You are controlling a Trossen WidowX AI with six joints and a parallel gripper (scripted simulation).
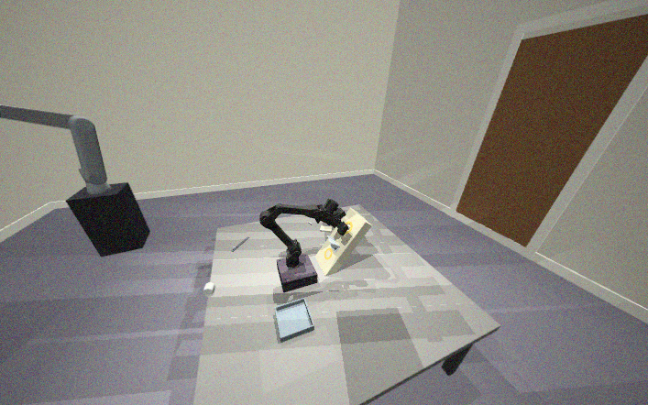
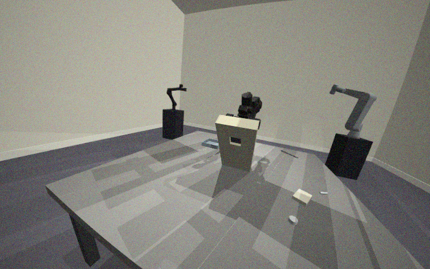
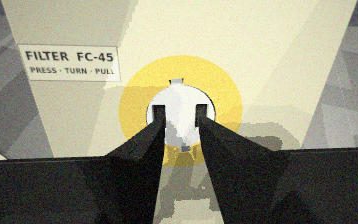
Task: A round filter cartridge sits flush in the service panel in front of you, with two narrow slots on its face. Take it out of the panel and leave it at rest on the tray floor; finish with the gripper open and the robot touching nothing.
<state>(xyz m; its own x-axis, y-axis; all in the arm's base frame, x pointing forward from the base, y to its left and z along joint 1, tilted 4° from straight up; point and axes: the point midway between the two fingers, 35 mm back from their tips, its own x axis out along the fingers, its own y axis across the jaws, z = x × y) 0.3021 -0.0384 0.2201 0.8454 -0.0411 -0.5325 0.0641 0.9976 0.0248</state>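
Now: the white round filter cartridge 2 cm ahead of my gripper tip and 1 cm below it. Round my gripper tip: cream block 35 cm to the left, 24 cm below, 5 cm ahead; cream service panel 9 cm below, 3 cm behind; blue-grey tray 43 cm behind, 25 cm to the right, 24 cm below.
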